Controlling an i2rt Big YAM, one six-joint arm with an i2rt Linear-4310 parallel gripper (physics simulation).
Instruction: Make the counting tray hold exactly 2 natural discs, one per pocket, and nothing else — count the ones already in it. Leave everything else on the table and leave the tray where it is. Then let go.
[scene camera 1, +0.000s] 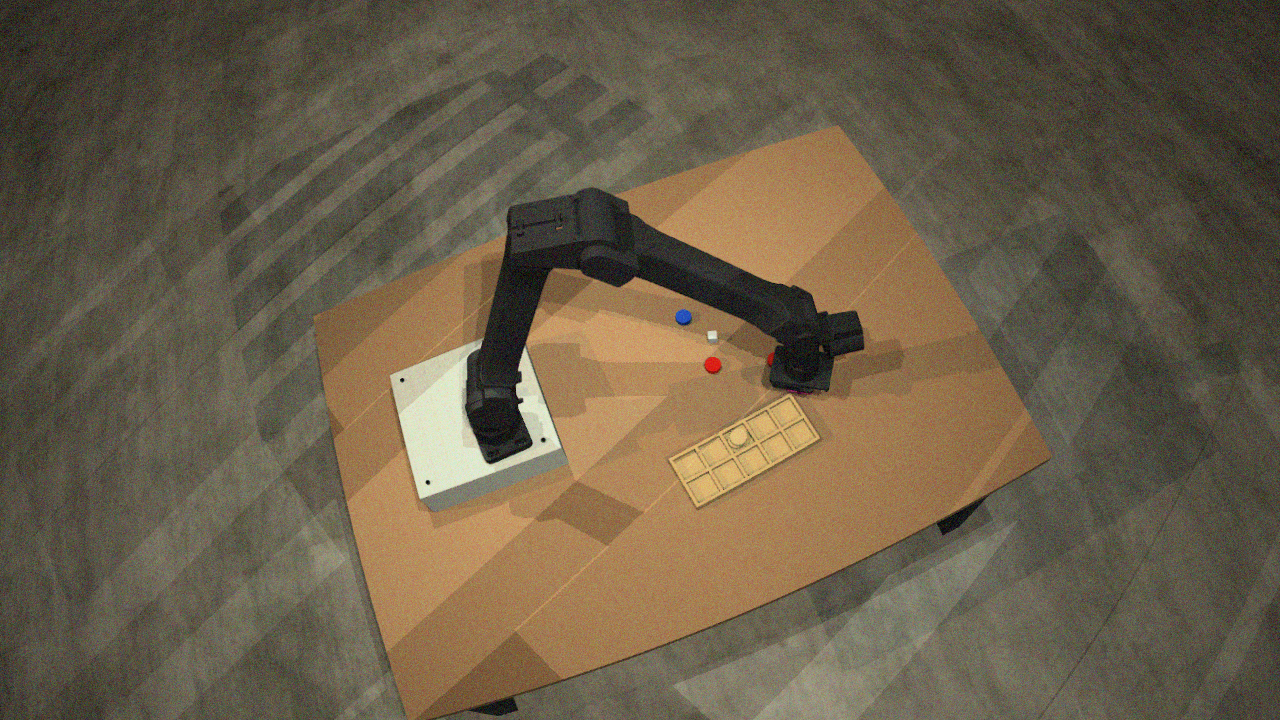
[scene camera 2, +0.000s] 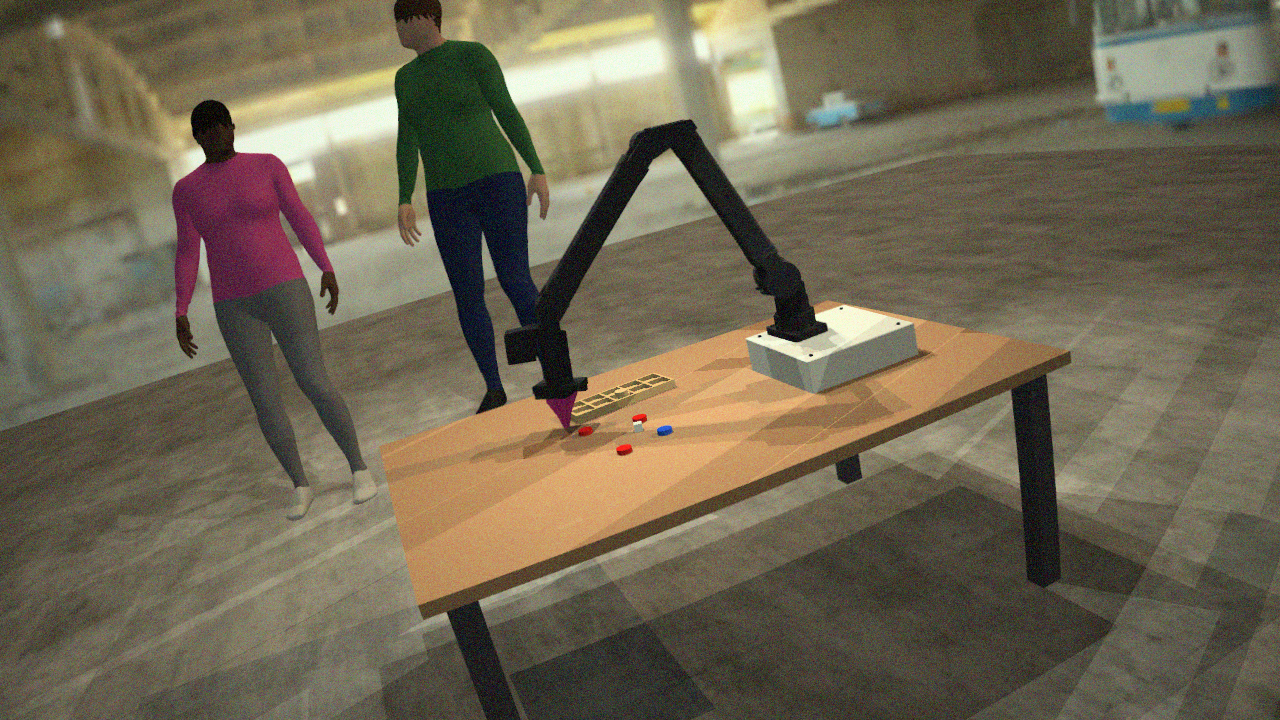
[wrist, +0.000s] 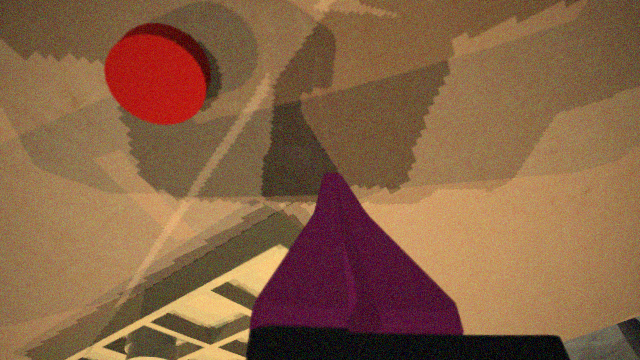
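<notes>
The counting tray (scene camera 1: 759, 471) (scene camera 2: 617, 405) (wrist: 235, 252) lies on the table, two rows of pockets. Natural disc material (scene camera 1: 737, 435) shows at the middle pocket of the row nearer the red discs; I cannot tell whether it is one disc or two overlapping. In the wrist view its tall dark side (wrist: 150, 342) shows, cut by the frame's bottom edge. I see no natural disc outside the tray. My gripper (scene camera 1: 799, 391) (scene camera 2: 568, 429) (wrist: 330, 183) is shut and empty, its magenta tips low by the tray's far end, between it and a red disc (scene camera 1: 772, 359) (scene camera 2: 585, 430) (wrist: 157, 77).
A second red disc (scene camera 1: 712, 364) (scene camera 2: 639, 418), a white cube (scene camera 1: 712, 336) (scene camera 2: 637, 427) and a blue disc (scene camera 1: 683, 317) (scene camera 2: 664, 430) lie on the table beside the tray. A third red disc (scene camera 2: 623, 449) is hidden under the arm in the top view.
</notes>
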